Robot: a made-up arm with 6 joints.
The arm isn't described. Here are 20 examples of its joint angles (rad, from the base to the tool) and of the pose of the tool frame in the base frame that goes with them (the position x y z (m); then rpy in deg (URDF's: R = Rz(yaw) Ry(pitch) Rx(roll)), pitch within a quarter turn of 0, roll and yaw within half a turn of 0).
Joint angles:
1: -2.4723 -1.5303 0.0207 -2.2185 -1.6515 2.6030
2: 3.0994 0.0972 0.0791 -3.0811 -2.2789 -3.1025
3: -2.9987 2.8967 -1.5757 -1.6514 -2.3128 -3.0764
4: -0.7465 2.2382 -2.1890 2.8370 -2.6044 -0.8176
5: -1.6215 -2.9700 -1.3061 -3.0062 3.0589 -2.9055
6: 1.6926 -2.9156 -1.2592 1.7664 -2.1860 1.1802
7: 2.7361 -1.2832 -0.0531 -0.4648 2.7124 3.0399
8: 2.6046 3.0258 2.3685 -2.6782 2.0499 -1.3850
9: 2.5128 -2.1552 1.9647 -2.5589 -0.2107 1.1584
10: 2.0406 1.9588 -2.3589 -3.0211 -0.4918 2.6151
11: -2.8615 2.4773 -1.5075 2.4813 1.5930 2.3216
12: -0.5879 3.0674 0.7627 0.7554 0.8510 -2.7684
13: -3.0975 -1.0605 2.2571 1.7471 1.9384 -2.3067
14: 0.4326 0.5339 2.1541 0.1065 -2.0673 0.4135
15: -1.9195 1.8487 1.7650 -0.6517 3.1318 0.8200
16: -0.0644 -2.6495 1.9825 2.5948 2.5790 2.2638
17: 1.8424 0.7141 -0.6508 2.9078 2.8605 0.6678
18: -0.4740 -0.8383 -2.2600 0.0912 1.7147 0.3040
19: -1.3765 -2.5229 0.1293 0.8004 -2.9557 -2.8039
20: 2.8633 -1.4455 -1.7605 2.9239 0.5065 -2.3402
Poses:
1: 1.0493 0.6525 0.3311 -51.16 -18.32 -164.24
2: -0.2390 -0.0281 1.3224 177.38 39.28 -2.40
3: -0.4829 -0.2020 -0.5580 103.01 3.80 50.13
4: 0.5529 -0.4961 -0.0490 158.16 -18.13 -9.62
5: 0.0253 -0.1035 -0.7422 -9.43 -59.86 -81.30
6: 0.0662 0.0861 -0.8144 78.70 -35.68 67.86
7: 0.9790 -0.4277 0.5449 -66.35 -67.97 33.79
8: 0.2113 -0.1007 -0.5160 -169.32 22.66 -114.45
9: 0.6042 -0.4982 0.2542 -0.27 -6.65 63.11
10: -0.3237 0.5500 0.3763 -5.04 3.31 92.84
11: -0.7259 -0.3282 -0.1596 7.03 -49.94 134.06
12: -0.1981 0.2542 -0.9811 102.48 41.74 -146.79
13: 0.4229 -0.1375 0.7536 -88.68 24.26 -153.70
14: 0.6121 0.3040 0.6676 18.84 30.99 49.12
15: -0.2063 -0.6589 -0.2760 26.52 2.24 -25.21
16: -0.6188 0.1095 -0.3646 169.00 15.38 -160.73
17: -0.1823 0.5031 1.1029 166.88 14.76 52.08
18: -0.6711 0.3939 0.3809 -58.03 -69.44 27.28
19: -0.1135 0.6496 -0.7041 22.44 -46.78 61.72
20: 0.6990 -0.2477 -0.2164 155.85 22.64 -54.09
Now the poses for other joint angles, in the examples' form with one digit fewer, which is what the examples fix.
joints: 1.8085 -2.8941 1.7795 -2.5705 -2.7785 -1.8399
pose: 0.046 -0.437 -0.469 101.6 44.2 -147.1
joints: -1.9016 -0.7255 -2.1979 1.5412 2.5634 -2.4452
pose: 0.303 0.556 0.543 31.6 15.5 30.8
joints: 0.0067 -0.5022 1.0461 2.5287 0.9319 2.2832
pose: -0.234 0.093 1.390 9.0 -30.6 -78.1
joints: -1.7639 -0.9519 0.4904 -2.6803 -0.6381 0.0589
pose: 0.230 0.821 1.170 11.0 -13.0 103.8
